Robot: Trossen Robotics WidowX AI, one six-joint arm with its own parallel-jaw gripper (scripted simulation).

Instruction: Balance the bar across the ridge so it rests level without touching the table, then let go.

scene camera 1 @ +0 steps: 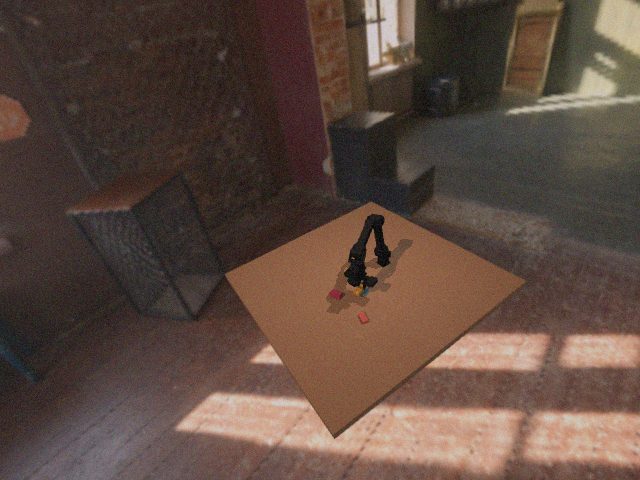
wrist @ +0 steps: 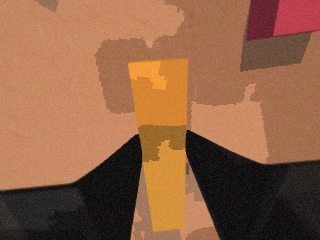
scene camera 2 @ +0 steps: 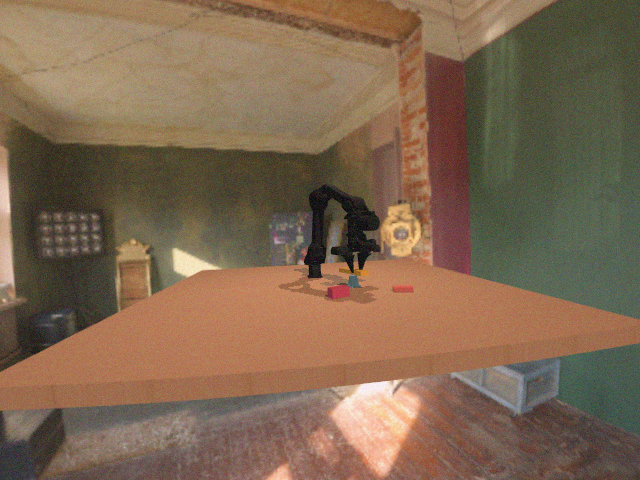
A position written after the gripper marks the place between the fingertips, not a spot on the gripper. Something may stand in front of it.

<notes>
The gripper (scene camera 2: pixel 356 272) holds a bar (wrist: pixel 159 87).
The gripper shows as well in the wrist view (wrist: pixel 162 137).
</notes>
